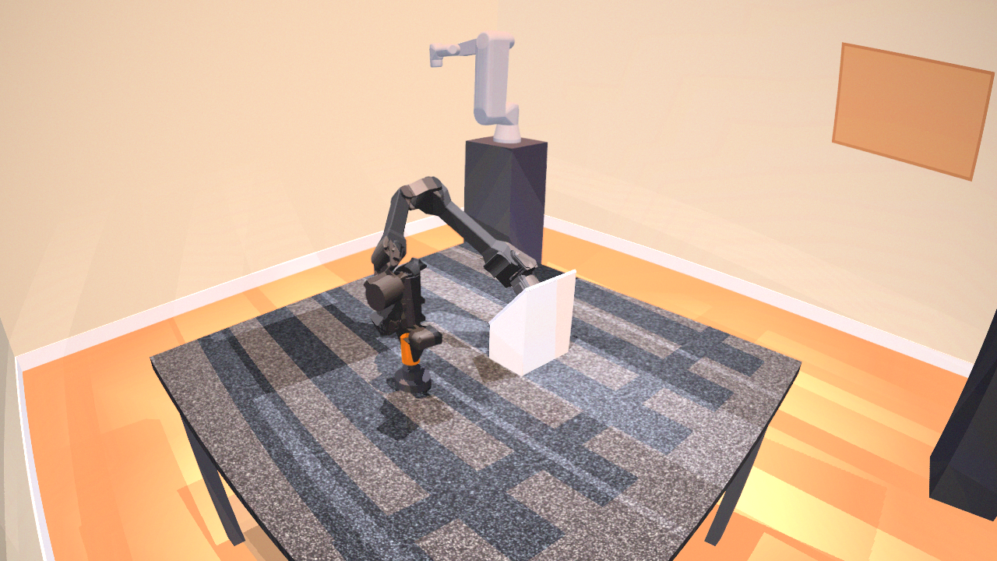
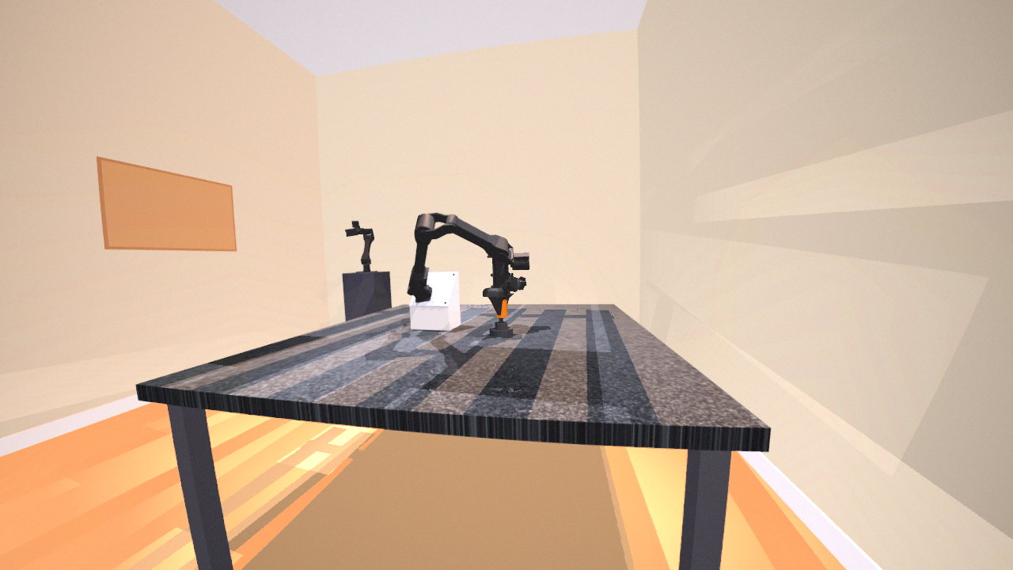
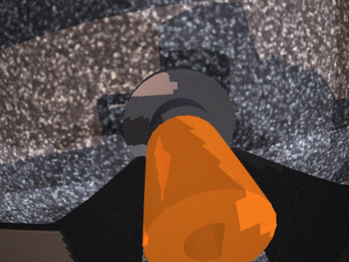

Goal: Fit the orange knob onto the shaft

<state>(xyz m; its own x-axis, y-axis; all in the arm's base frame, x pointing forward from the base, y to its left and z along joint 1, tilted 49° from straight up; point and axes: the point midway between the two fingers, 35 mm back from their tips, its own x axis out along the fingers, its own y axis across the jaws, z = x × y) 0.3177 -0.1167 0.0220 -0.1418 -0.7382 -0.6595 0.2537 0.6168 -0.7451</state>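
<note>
Right now the orange knob is 2 cm above my gripper tip. Also, from my gripper tip: round pedestal (4 cm below).
</note>
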